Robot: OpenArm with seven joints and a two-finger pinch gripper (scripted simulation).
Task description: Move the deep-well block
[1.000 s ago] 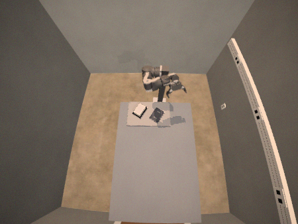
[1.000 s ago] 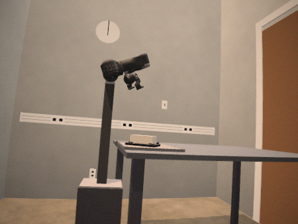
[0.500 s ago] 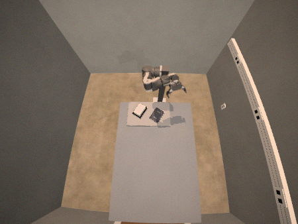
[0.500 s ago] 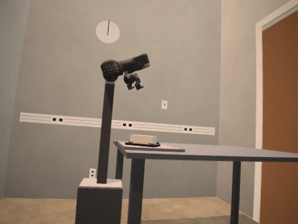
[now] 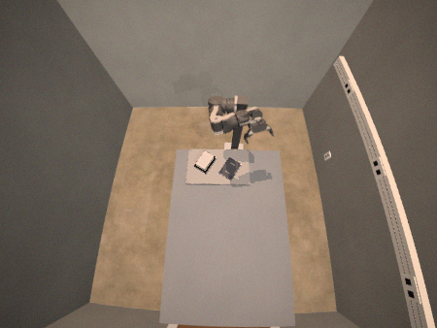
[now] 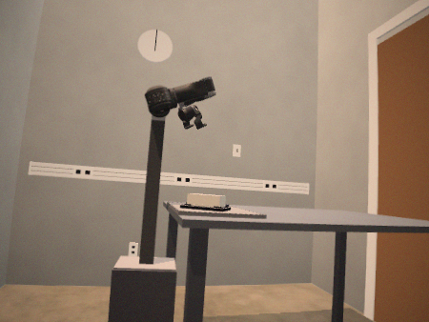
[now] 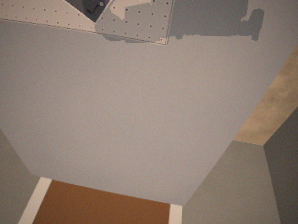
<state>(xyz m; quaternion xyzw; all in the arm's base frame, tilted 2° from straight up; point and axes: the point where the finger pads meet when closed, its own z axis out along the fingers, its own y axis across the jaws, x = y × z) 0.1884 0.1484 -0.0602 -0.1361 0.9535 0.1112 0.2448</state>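
Right now my hand is 20 mm short of the white 96-well deep-well block, 350 mm to the left of it and 340 mm above it. Also, from my hand: plate nest (20 mm ahead, 350 mm to the right, 370 mm below); A1 mark (20 mm behind, 270 mm to the right, 360 mm below).
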